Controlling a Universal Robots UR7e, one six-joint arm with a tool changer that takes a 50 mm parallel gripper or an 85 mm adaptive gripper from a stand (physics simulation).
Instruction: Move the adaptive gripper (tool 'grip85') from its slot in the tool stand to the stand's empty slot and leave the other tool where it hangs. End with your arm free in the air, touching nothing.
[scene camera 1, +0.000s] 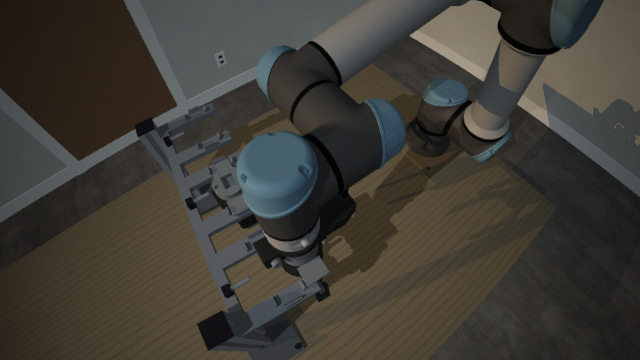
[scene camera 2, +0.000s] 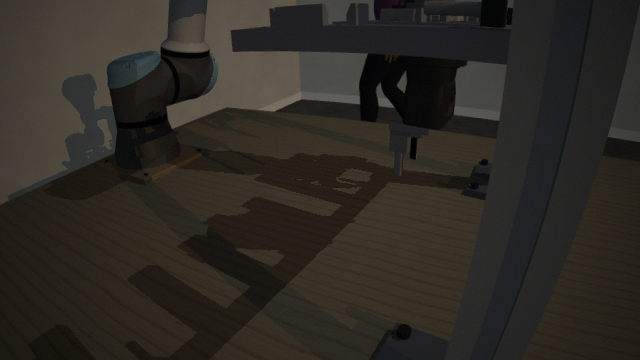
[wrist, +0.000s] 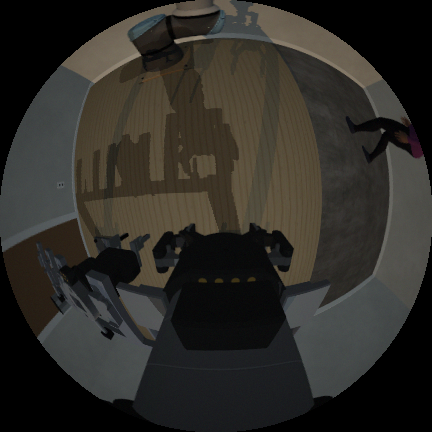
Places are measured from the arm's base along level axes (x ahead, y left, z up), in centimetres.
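Pixels of known places: arm's base, link origin: (scene camera 1: 426, 138) (scene camera 2: 148, 156) (wrist: 162, 59).
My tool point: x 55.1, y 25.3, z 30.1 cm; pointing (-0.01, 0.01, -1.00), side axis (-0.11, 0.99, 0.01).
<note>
Ahead of a thing's pixels: the offset from my tool point to its top centre. "pt": to the spot under its first point. Level surfaces: height alone.
The tool stand (scene camera 1: 201, 230) (scene camera 2: 370, 41) has three slots. The other tool @[dx +6.3, dy -17.1, dz -1.4 cm] (scene camera 1: 227, 184) (scene camera 2: 429, 95) (wrist: 117, 265) hangs in the middle slot, partly hidden by my wrist in scene camera 1. The far slot's prongs @[pt dx +10.2, dy -39.7, dz -3.2 cm] (scene camera 1: 192, 117) are empty. My adaptive gripper (scene camera 1: 322, 290) (wrist: 222, 231) is mounted on my wrist, pointing down, fingers spread open with nothing between them. It is at the outer ends of the near slot's prongs, with a side plate @[dx -0.5, dy +4.6, dz -1.1 cm] (scene camera 1: 313, 271) (wrist: 305, 300) seen over the nearest prong's tip. Contact there cannot be told. The adaptive gripper is hidden in scene camera 2.
My forearm (scene camera 1: 390, 35) and wrist reach across the wooden table @[dz -31.4 cm] (scene camera 1: 410, 280) from the base (scene camera 1: 430, 137) (scene camera 2: 147, 142). The stand's uprights @[pt dx +20.2, dy -40.0, dz -10.2 cm] (scene camera 2: 520, 200) rise from the table. Support pins @[pt dx +10.5, dy +1.5, dz -2.0 cm] (scene camera 1: 240, 283) stick out between the prongs. A seated person (wrist: 390, 132) shows beyond the table.
</note>
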